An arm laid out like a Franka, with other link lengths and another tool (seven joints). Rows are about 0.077 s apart.
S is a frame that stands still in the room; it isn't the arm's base.
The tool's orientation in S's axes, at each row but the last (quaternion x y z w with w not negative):
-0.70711 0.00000 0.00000 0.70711
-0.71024 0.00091 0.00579 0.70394
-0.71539 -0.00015 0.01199 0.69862
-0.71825 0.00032 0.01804 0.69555
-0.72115 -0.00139 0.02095 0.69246
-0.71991 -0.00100 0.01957 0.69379
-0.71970 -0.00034 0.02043 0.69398
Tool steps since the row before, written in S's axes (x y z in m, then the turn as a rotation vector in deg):
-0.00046 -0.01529 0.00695 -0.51 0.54 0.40
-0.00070 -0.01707 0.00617 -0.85 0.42 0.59
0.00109 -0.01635 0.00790 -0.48 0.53 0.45
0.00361 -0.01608 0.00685 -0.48 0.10 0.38
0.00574 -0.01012 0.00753 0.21 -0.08 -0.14
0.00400 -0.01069 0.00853 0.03 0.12 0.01
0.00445 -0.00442 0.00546 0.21 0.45 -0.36
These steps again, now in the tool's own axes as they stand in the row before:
-0.00046 -0.00695 -0.01529 -0.51 -0.40 0.54
-0.00088 -0.00601 -0.01712 -0.85 -0.59 0.42
0.00068 -0.00752 -0.01655 -0.48 -0.45 0.53
0.00303 -0.00642 -0.01638 -0.49 -0.37 0.10
0.00521 -0.00726 -0.01059 0.21 0.14 -0.08
0.00346 -0.00823 -0.01111 0.03 -0.02 0.12
0.00416 -0.00542 -0.00474 0.23 0.34 0.46

